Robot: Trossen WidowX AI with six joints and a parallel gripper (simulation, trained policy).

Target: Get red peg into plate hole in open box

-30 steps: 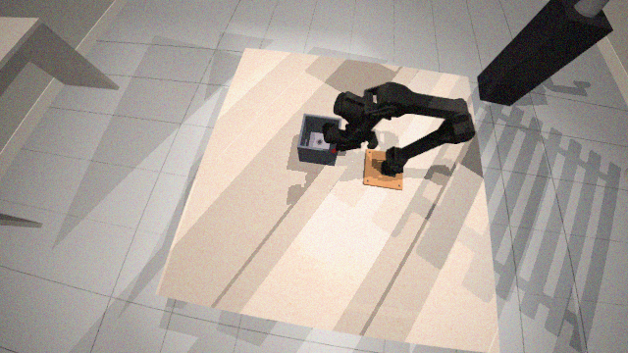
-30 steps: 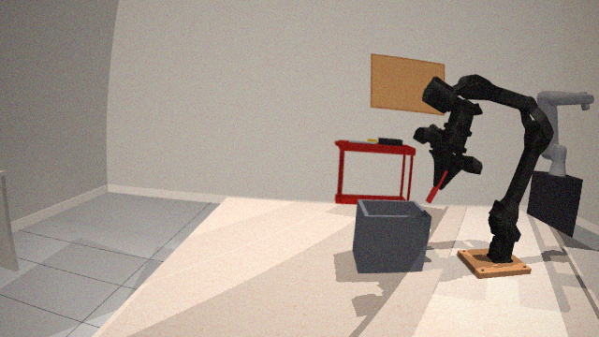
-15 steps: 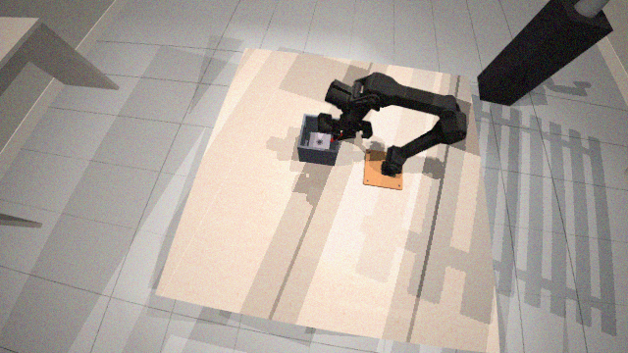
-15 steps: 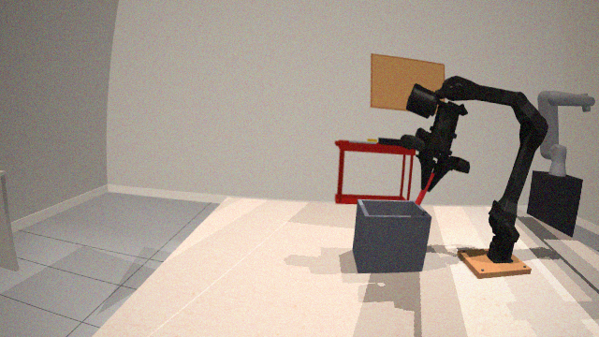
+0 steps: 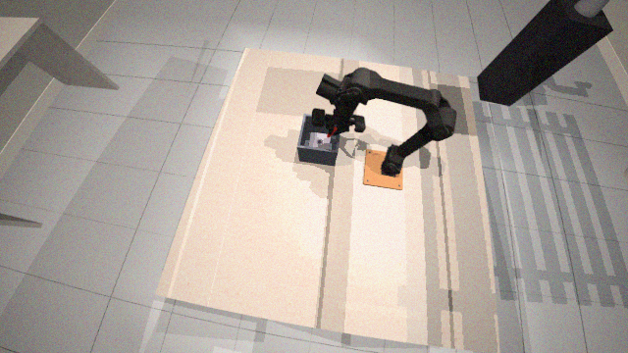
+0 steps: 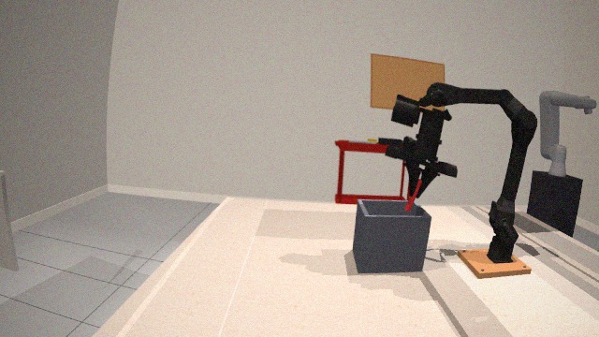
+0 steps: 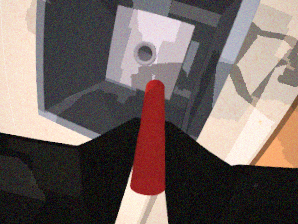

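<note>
My gripper tip is now 50 mm short of the light grey plate, 20 mm to the left of it and 120 mm above it. The rest, counted from my gripper tip: red peg 10 mm to the right.
</note>
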